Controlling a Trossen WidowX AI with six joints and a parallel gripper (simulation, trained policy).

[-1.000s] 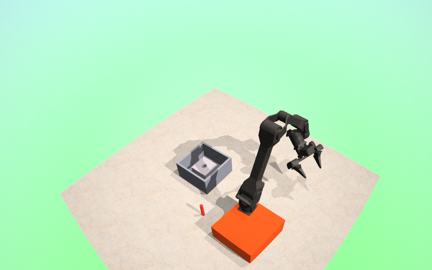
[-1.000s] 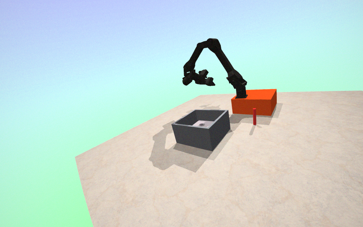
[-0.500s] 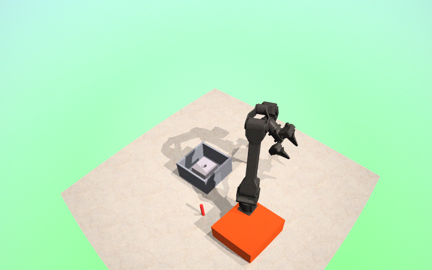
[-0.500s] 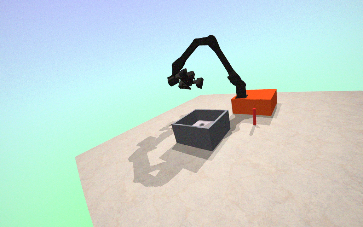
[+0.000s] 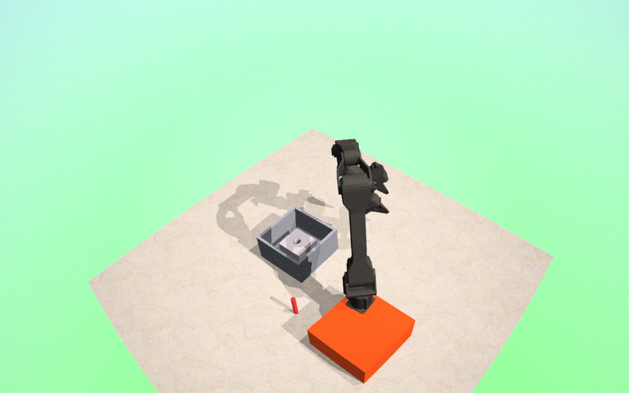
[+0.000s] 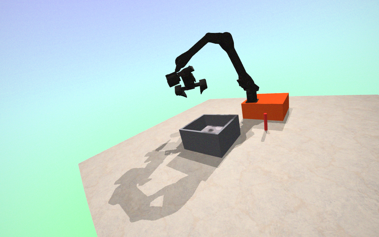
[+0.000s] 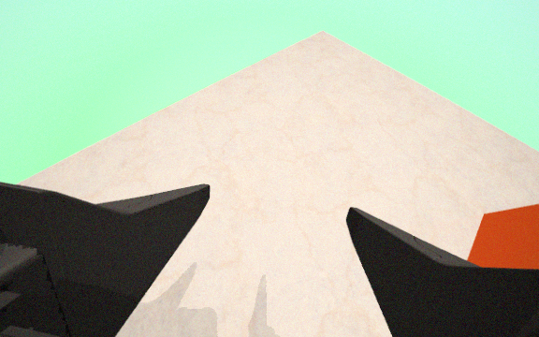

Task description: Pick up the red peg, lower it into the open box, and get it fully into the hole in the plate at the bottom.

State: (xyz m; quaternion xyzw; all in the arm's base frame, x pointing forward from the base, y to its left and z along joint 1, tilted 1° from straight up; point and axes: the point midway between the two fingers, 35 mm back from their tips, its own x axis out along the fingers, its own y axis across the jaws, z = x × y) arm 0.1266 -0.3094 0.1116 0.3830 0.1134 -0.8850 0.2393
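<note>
Right now my gripper tip is 7 cm short of the red peg, 42 cm to the right of it and 14 cm above it. From my gripper tip the other things lie so: pale plate 22 cm ahead, 21 cm to the left, 13 cm below; then grey box 22 cm ahead, 21 cm to the left, 15 cm below.
</note>
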